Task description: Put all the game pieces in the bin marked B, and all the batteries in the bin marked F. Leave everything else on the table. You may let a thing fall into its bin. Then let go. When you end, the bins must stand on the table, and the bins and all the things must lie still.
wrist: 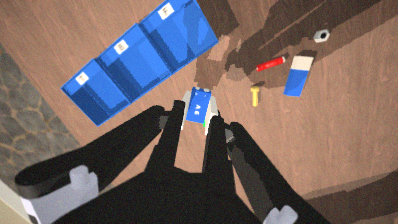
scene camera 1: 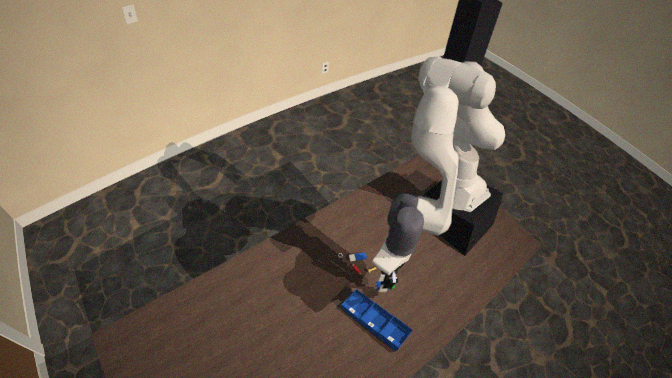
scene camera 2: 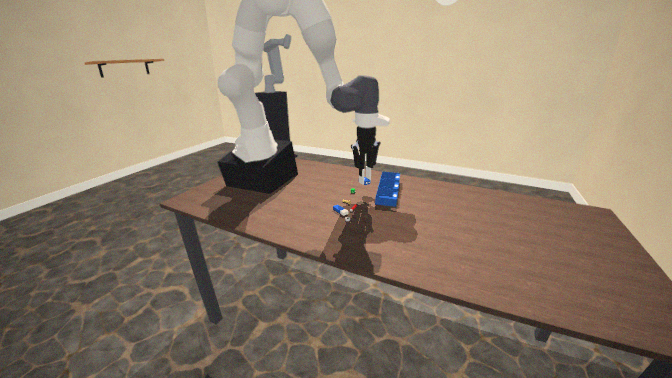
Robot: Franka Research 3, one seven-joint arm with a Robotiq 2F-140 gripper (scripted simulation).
Labels:
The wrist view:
my gripper: 198, 102
blue-and-white block: 300, 66
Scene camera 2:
my gripper: 364, 182

